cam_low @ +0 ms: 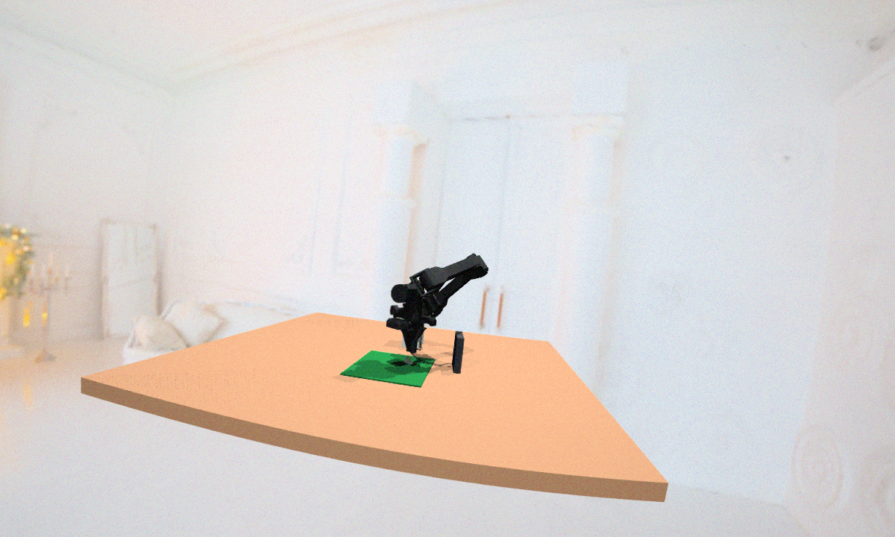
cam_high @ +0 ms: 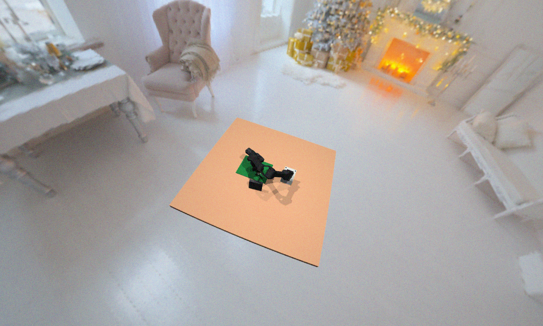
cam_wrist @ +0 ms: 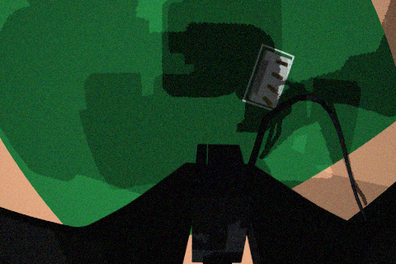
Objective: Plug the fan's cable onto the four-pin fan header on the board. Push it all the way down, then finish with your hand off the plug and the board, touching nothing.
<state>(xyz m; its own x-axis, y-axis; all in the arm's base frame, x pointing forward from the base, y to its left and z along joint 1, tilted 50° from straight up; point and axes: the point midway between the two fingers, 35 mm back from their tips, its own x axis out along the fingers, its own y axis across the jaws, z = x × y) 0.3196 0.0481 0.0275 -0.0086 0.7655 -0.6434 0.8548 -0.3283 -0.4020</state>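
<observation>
My gripper tip is 2 cm short of the green board, 5 cm to the left of it and 8 cm above it. From my gripper tip the other things lie so: dark plug: 1 cm to the left, 1 cm above; then black fan: 7 cm behind, 15 cm to the left, 1 cm below.
</observation>
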